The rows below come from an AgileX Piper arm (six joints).
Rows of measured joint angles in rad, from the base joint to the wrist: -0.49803 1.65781 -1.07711 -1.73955 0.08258 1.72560; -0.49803 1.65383 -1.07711 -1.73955 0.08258 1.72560; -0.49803 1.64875 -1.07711 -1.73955 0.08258 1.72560; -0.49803 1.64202 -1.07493 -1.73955 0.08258 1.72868; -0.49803 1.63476 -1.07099 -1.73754 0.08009 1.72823; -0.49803 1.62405 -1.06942 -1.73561 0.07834 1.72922; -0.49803 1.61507 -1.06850 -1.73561 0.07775 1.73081; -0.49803 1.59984 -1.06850 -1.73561 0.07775 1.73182; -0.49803 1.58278 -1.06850 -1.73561 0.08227 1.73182; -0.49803 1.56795 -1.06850 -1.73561 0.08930 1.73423
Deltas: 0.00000 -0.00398 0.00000 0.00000 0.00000 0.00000; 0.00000 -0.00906 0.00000 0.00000 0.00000 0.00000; 0.00000 -0.01579 0.00218 0.00000 0.00000 0.00308; 0.00000 -0.02305 0.00612 0.00201 -0.00249 0.00263; 0.00000 -0.03376 0.00769 0.00394 -0.00424 0.00362; 0.00000 -0.04274 0.00861 0.00394 -0.00483 0.00521; 0.00000 -0.05797 0.00861 0.00394 -0.00483 0.00622; 0.00000 -0.07503 0.00861 0.00394 -0.00031 0.00622; 0.00000 -0.08986 0.00861 0.00394 0.00672 0.00863
